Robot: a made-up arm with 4 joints. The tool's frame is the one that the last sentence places.
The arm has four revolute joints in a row. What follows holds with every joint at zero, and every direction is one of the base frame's.
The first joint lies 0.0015 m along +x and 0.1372 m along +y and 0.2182 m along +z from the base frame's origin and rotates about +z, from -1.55 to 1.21 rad.
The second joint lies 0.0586 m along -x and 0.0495 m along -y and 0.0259 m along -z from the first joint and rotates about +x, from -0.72 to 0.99 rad.
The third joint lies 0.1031 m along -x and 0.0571 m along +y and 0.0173 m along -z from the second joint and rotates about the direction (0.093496, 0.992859, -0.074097), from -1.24 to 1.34 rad.
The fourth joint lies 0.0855 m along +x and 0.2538 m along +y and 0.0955 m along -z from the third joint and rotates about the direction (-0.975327, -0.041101, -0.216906), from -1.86 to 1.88 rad.
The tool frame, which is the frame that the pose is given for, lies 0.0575 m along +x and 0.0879 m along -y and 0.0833 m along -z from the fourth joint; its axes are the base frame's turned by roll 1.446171, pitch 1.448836 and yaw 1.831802 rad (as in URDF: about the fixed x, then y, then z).
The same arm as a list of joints. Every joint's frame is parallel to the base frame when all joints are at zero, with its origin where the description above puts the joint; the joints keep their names.
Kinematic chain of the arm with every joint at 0, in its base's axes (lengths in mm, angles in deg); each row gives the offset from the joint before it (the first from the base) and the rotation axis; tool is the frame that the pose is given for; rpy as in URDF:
joint 1: xyz 1.5 137.2 218.2 axis +z
joint 2: xyz -58.6 -49.5 -25.9 axis +x
joint 3: xyz -103.1 57.1 -17.3 axis 0.093496 0.992859 -0.074097
joint 4: xyz 85.5 253.8 -95.5 axis -0.975327 -0.041101 -0.216906
tool: xyz 57.5 -87.9 -83.3 rpy 82.86 83.01 104.95
Joint limits (deg, base to tool): -88.81..69.33 -41.25..56.72 -71.05..76.78 -106.57..107.72

